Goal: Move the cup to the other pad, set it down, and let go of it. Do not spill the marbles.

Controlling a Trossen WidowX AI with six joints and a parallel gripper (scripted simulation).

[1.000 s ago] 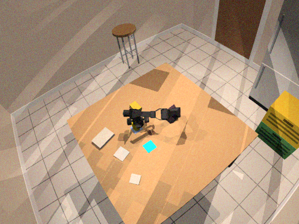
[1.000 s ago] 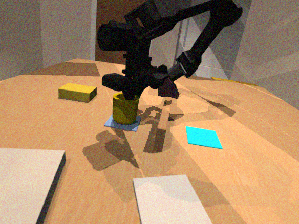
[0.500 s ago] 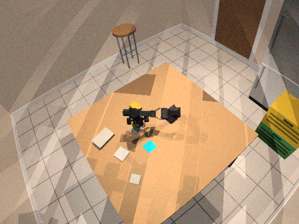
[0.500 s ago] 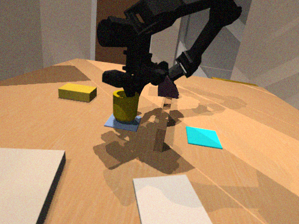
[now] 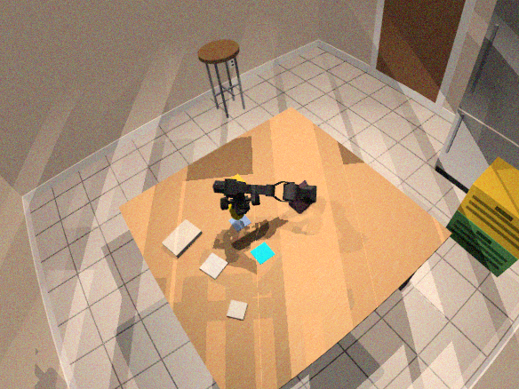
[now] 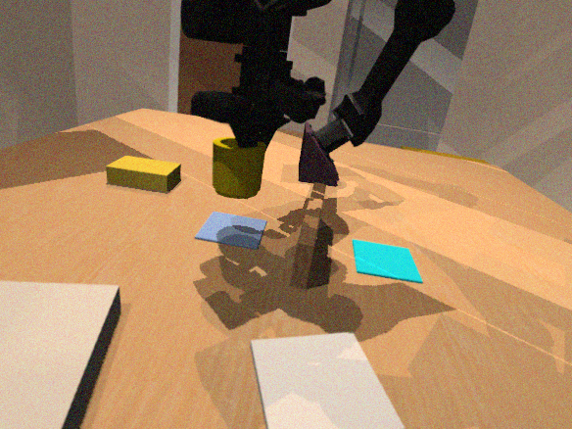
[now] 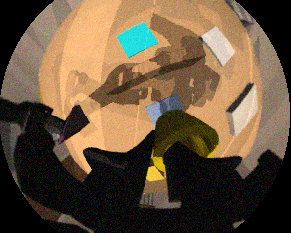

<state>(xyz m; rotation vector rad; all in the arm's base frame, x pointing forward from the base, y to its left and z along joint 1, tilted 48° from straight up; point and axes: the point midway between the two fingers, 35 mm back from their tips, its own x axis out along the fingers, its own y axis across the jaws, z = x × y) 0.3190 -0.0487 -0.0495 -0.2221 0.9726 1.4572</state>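
My gripper tip is now 21 cm to the right of the cyan pad, 10 cm above it and 2 cm short of it. Round my gripper tip: cup (2 cm ahead, 1 cm to the right); pale blue pad (10 cm below, 3 cm ahead, 1 cm to the right).
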